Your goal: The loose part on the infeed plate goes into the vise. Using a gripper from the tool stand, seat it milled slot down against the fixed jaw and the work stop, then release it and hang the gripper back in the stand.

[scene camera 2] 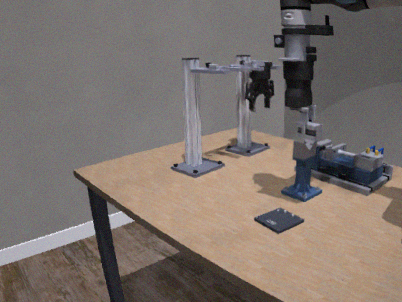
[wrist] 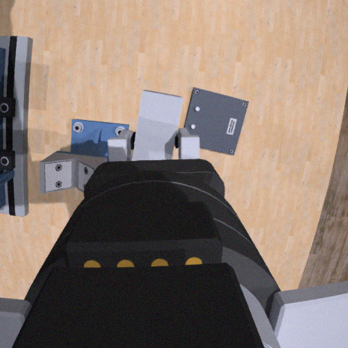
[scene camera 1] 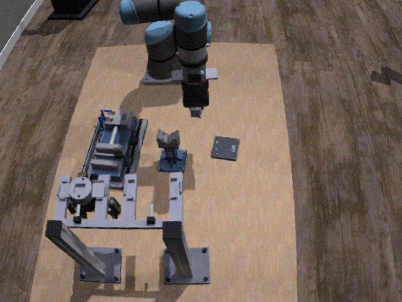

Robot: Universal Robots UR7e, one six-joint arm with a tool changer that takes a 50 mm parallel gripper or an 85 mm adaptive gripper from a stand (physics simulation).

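Where they show: arm's base, origin of its link: [scene camera 1: 164,67].
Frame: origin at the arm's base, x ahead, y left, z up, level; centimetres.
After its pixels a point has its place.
My 50 mm parallel gripper [scene camera 1: 196,107] [scene camera 2: 308,119] [wrist: 155,143] is shut on the loose part, a pale grey block [scene camera 2: 310,129] @[z 20.2, x 33.1, y 26.1 cm] [wrist: 159,117] that sticks out past the fingers in the wrist view. It is held in the air, well above the table; its slot cannot be made out. The infeed plate [scene camera 1: 225,148] @[z -1.5, x 34.6, y 33.9 cm] [scene camera 2: 279,220] @[z -1.5, x 33.4, y 34.4 cm] [wrist: 215,137] is dark and bears no part. The vise [scene camera 1: 114,141] @[z 3.8, x 43.6, y -4.4 cm] [scene camera 2: 345,166] @[z 3.4, x 40.2, y 0.4 cm] stands at the left in scene camera 1, its jaws apart with no part between them. The tool stand [scene camera 1: 120,224] @[z 31.9, x 82.1, y 19.7 cm] [scene camera 2: 192,115] @[z 16.4, x 79.0, y 33.4 cm] is at the front in scene camera 1.
A grey V-shaped block [scene camera 1: 168,139] @[z 10.8, x 43.3, y 17.0 cm] [scene camera 2: 304,150] @[z 11.7, x 41.2, y 19.5 cm] [wrist: 57,175] on a blue pedestal [scene camera 1: 173,161] @[z 0.3, x 44.9, y 17.9 cm] [scene camera 2: 302,192] @[z -1.2, x 41.7, y 18.4 cm] [wrist: 95,135] stands between vise and infeed plate. The adaptive gripper [scene camera 1: 81,192] [scene camera 2: 261,85] hangs in the stand. In scene camera 2 the held part appears just above the V-shaped block.
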